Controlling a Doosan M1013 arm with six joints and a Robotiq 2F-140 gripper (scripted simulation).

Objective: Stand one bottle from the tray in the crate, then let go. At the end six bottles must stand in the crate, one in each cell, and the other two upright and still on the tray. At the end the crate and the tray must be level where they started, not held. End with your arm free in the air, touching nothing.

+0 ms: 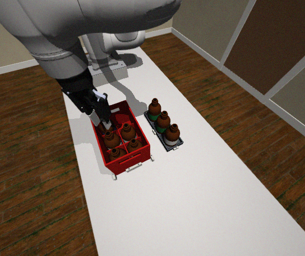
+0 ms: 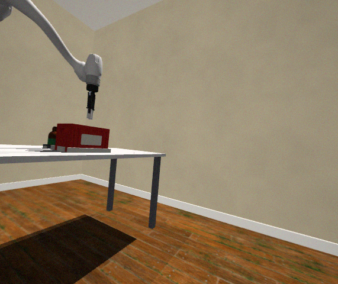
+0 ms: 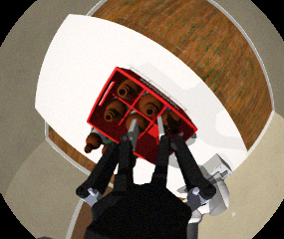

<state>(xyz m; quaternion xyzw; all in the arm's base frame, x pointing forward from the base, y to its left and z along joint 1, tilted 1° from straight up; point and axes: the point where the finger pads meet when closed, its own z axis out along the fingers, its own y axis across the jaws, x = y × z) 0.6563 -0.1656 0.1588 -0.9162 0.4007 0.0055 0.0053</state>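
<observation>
Now: the bottle 270 mm to the left of my hand, 180 mm below it and 20 mm ahead of it. The rest, counted from my hand: red crate (180 mm below, 40 mm to the left); dark tray (280 mm to the left, 250 mm below, 20 mm ahead).
</observation>
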